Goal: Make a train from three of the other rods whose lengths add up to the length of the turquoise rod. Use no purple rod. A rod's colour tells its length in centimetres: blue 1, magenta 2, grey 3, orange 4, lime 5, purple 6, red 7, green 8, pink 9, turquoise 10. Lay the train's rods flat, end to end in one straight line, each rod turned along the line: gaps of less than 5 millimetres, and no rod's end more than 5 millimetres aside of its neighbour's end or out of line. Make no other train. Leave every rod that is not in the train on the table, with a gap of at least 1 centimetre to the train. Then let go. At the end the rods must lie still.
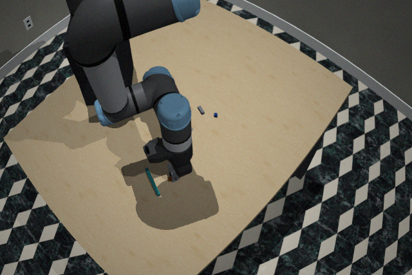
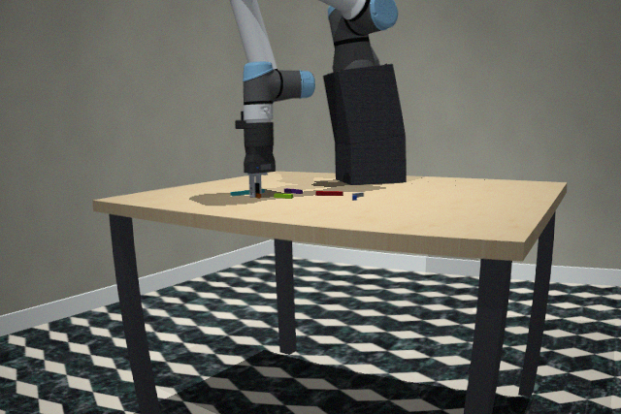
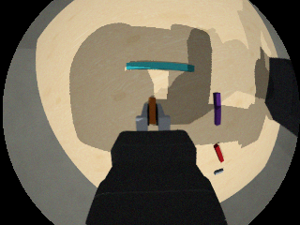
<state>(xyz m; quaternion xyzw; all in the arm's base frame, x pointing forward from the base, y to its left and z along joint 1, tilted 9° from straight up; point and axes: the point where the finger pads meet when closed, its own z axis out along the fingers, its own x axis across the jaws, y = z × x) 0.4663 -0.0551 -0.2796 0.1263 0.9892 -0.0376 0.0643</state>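
Right now my hand is 90 mm past the blue rod, 250 mm to the right of it and 10 mm above it. The rest, counted from my hand: orange rod 10 mm below; lime rod 30 mm behind, 70 mm to the left, 10 mm below; turquoise rod 30 mm behind, 60 mm to the right, 10 mm below.
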